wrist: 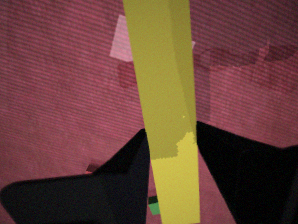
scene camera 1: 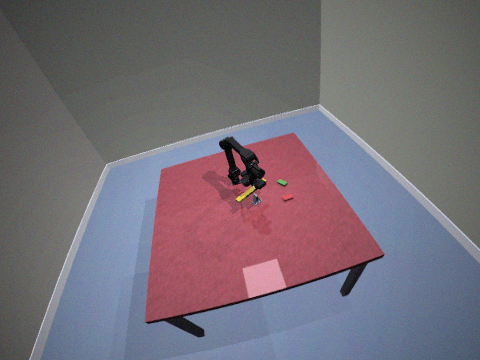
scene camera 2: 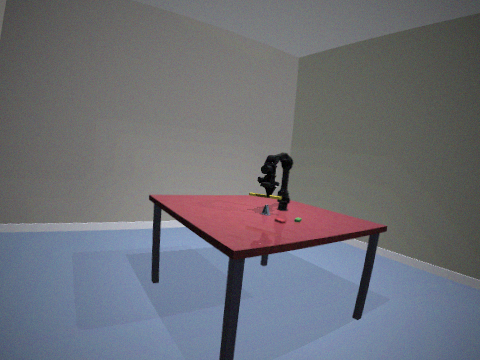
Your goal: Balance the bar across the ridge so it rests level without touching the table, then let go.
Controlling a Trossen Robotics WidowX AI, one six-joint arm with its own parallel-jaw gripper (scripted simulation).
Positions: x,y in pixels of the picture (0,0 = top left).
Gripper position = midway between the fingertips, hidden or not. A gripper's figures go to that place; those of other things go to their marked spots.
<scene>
The gripper [wrist: 170,130] is 11 cm from the lens. A yellow bar [wrist: 161,46]: 9 cm from the lens.
</scene>
